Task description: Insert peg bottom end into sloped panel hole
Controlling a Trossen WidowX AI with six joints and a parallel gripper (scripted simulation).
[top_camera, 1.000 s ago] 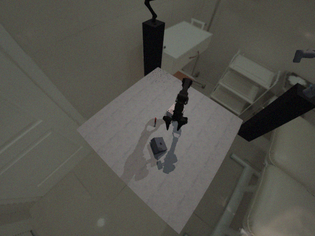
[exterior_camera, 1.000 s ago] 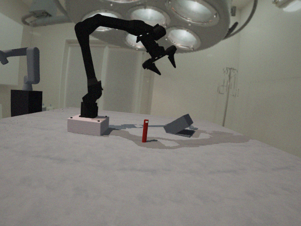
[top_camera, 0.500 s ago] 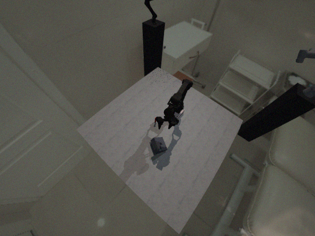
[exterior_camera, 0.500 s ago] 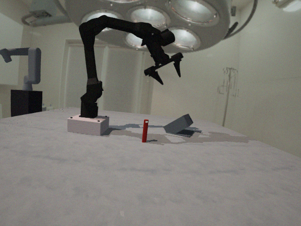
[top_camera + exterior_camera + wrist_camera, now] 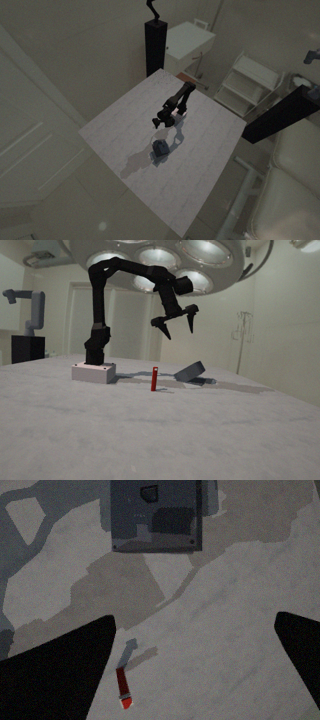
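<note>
Right now the red peg is 130 mm below my gripper tip, 100 mm to the right of it and 100 mm behind it. From my gripper tip the other things lie so: sloped dark grey panel (150 mm below, 90 mm to the left, 90 mm ahead).
</note>
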